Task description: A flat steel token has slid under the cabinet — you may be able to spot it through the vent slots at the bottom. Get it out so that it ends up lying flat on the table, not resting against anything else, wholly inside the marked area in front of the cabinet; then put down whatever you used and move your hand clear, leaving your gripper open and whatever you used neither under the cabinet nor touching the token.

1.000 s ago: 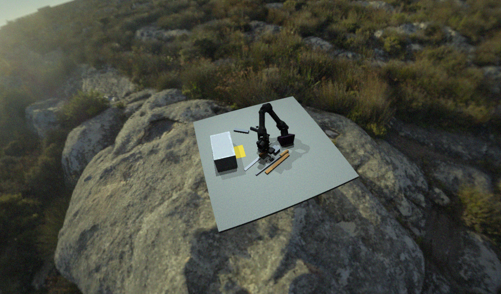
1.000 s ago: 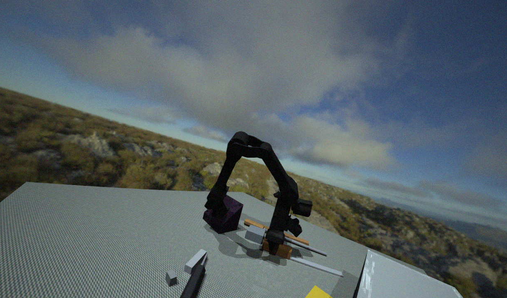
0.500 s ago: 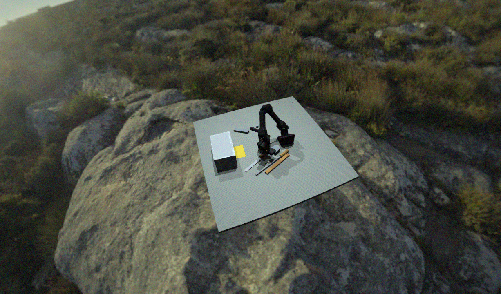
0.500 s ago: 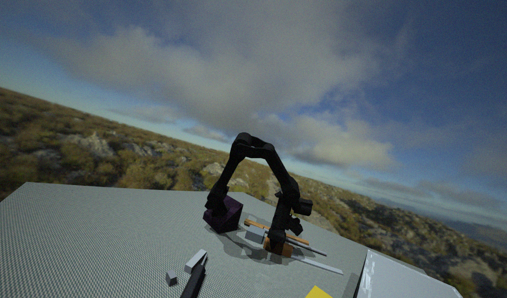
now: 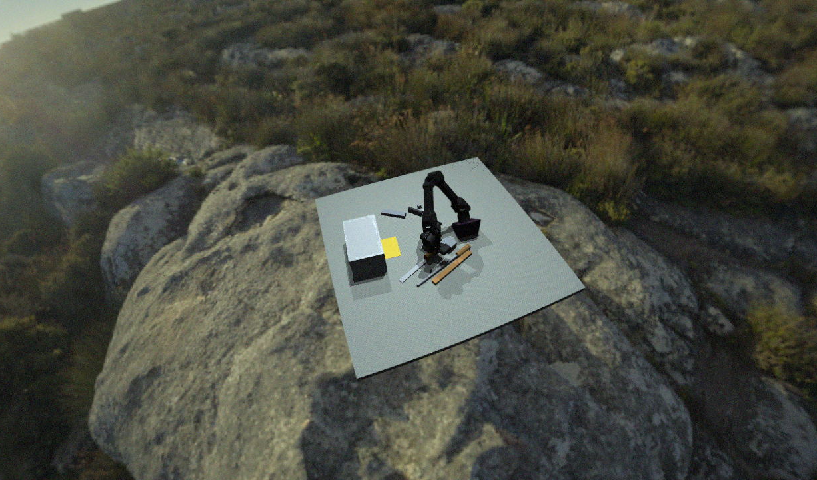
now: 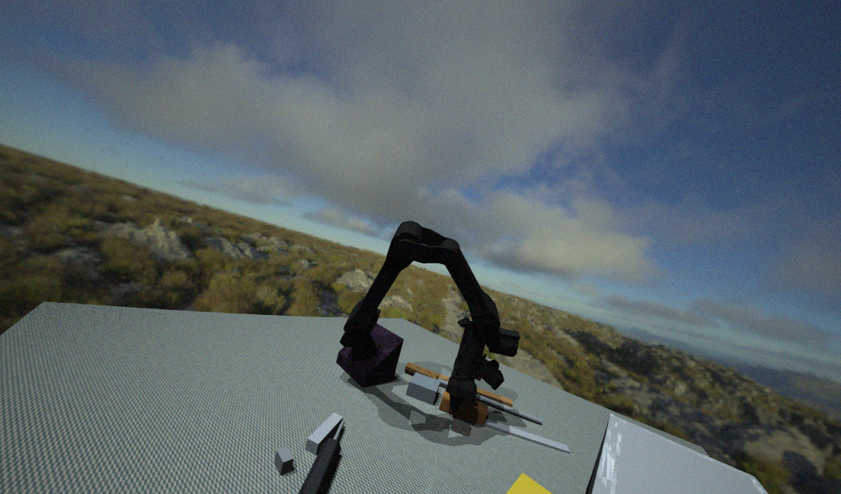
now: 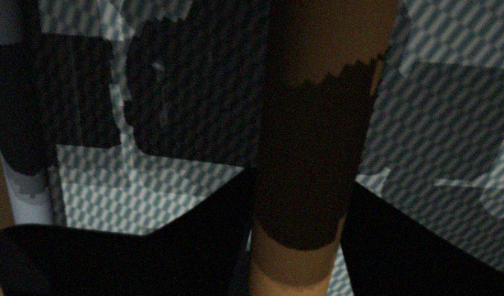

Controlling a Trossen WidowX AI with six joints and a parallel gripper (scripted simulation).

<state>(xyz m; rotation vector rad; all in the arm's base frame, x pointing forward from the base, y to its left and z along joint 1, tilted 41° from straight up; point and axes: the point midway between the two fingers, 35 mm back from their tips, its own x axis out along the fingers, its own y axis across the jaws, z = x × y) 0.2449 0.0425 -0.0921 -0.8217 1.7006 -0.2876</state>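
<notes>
Now: gripper tip 90 mm past the grey block, 10 mm to the left of it and 10 mm below it. From my gripper tip the other things lie so: grey bar: 300 mm to the right, 90 mm behind; small grey cube: 380 mm to the right, 70 mm behind; wooden stick: 140 mm to the left, 50 mm behind.
</notes>
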